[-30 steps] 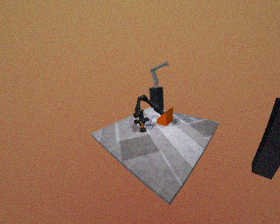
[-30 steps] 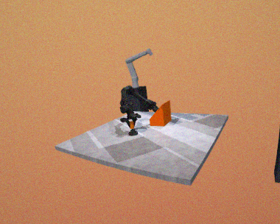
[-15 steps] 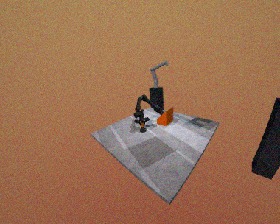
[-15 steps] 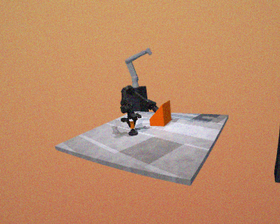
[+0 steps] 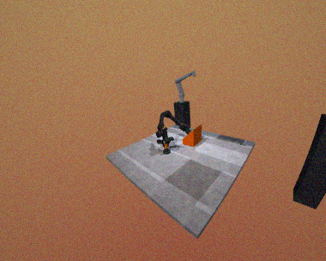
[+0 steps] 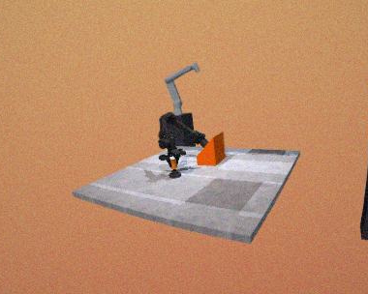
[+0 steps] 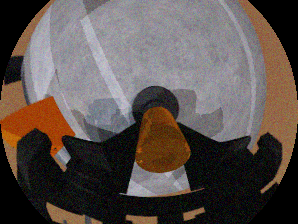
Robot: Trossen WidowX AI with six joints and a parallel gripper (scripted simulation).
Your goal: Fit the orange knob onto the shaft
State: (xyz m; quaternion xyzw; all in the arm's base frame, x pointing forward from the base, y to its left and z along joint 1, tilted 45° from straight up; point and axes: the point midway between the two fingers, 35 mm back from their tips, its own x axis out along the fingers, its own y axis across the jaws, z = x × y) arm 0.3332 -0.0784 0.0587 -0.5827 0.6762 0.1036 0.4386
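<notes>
My gripper tip is now 2 cm below the orange knob. Round my gripper tip: dark pedestal 4 cm below.
</notes>
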